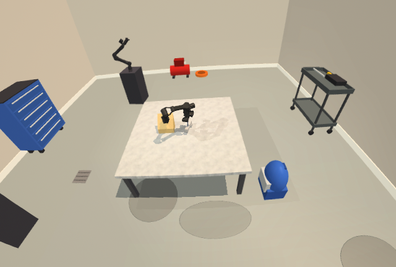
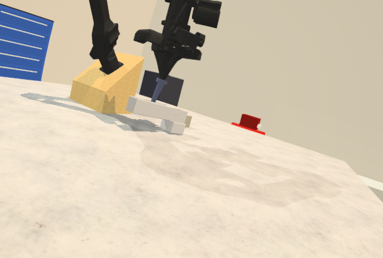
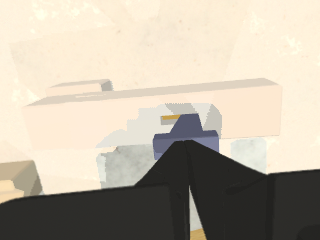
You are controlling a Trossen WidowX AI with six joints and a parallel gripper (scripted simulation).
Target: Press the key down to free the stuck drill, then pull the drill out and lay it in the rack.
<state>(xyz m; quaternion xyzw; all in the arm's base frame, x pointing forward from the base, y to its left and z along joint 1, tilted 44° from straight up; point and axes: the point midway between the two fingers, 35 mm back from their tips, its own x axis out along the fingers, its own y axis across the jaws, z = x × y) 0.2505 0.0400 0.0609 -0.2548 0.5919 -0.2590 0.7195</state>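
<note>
The bluish key lies 3 cm below my gripper tip. Round my gripper tip: grey block (3 cm to the left, 9 cm below).
</note>
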